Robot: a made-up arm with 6 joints. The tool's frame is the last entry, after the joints. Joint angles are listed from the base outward. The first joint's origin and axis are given. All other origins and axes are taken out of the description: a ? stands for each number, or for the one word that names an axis. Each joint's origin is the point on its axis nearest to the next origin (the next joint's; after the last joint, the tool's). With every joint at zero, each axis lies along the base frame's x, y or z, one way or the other. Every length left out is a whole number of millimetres.
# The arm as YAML. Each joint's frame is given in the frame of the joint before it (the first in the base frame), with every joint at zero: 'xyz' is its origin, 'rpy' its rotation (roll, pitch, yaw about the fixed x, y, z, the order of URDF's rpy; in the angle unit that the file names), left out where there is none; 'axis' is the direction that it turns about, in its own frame. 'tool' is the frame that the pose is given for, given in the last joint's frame.
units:
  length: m
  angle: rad
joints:
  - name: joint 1
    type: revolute
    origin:
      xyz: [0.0, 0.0, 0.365]
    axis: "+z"
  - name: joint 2
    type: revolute
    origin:
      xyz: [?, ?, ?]
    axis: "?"
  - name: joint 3
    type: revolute
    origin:
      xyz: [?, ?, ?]
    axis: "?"
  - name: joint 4
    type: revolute
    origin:
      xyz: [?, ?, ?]
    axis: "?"
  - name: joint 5
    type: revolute
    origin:
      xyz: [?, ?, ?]
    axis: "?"
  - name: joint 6
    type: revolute
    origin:
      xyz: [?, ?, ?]
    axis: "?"
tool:
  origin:
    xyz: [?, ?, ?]
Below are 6 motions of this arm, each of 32 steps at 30 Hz.
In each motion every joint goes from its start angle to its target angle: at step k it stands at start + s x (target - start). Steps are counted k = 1, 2, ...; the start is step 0. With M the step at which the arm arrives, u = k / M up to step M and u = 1 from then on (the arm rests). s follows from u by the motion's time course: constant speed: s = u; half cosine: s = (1 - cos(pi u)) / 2; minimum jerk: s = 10 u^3 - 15 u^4 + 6 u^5.
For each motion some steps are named. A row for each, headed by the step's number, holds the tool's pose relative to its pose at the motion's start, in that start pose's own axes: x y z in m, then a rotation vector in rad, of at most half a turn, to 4 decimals.
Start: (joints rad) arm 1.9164 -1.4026 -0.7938 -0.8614 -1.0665 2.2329
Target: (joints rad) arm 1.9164 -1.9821 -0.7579 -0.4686 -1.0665 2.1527
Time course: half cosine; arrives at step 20
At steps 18, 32:
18: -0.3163 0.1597 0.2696 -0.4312 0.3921 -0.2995
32: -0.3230 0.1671 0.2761 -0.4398 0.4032 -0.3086

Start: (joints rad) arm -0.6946 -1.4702 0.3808 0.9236 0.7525 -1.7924
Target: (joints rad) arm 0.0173 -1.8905 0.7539 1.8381 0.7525 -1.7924
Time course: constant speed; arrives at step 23
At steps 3, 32:
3: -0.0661 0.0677 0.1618 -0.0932 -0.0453 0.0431
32: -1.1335 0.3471 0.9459 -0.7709 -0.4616 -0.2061

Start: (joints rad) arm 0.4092 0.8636 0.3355 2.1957 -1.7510 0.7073
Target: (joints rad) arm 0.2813 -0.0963 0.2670 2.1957 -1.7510 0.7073
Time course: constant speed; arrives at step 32
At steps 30, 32:
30: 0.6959 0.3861 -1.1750 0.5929 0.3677 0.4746
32: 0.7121 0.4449 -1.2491 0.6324 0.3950 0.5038

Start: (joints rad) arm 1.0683 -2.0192 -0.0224 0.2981 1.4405 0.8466
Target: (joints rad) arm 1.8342 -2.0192 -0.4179 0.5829 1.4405 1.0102
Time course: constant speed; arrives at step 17
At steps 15, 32:
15: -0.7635 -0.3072 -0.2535 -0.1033 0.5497 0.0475
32: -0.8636 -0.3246 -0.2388 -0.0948 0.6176 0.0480

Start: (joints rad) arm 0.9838 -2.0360 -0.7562 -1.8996 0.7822 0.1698
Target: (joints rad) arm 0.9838 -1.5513 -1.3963 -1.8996 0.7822 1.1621
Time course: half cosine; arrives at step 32
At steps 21, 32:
21: 0.0259 -0.5609 0.1362 -1.2572 0.0563 -0.6498
32: -0.0658 -0.6852 0.2572 -1.6763 0.2009 -0.9087

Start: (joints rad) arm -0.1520 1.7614 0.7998 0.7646 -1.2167 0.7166
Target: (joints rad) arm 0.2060 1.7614 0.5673 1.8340 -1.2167 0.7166
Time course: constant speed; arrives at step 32
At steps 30, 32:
30: -0.2169 0.4447 0.4224 -0.7029 0.6617 -0.9046
32: -0.2223 0.4827 0.4442 -0.7482 0.7000 -0.9712

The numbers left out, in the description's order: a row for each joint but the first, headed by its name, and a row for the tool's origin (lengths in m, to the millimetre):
joint 2: xyz 0.0 0.0 0.0, axis +y
joint 3: xyz 0.0 0.0 0.959, axis -y
joint 4: xyz 1.063 0.0 0.0, axis -x
joint 5: xyz 0.0 -0.121 0.0, axis -y
joint 6: xyz 0.0 0.0 0.0, axis -x
tool: xyz 0.0 0.0 0.0

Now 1 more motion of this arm.
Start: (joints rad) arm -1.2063 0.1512 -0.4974 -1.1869 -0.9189 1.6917
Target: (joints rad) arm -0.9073 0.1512 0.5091 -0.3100 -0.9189 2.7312
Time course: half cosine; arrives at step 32
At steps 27, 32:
27: -0.3411 0.1478 0.9960 -2.1505 0.4176 -0.3931
32: -0.3787 0.1868 1.0420 -2.2602 0.4722 -0.4396

